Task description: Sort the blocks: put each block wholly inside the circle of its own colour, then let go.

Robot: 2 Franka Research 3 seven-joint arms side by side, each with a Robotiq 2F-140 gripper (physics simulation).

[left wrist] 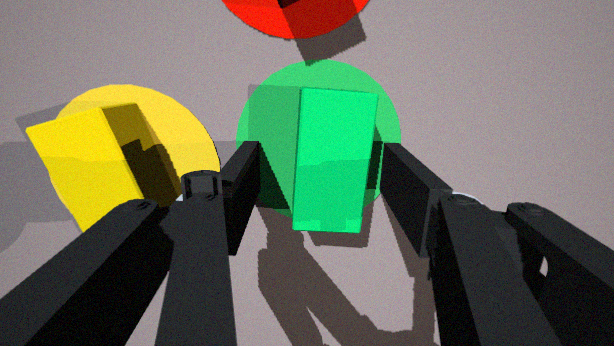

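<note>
My left gripper [320,165] is open, with its fingers apart on the left and right of the green block [336,135] and a gap on each side. The green block is over the green circle [327,73]; its near end reaches past the circle's near edge in this view. The yellow block [82,167] is at the left, over the yellow circle [175,117], and overlaps its left and near edges in view; a finger linkage hides its near corner. The red circle [250,12] is cut off at the top, with a dark corner of the red block [287,2] over it. My right gripper does not show.
The grey table top [500,75] lies under the circles. The yellow block and its circle are close to the outer side of my left-hand finger. Shadows of the blocks and the gripper fall on the table.
</note>
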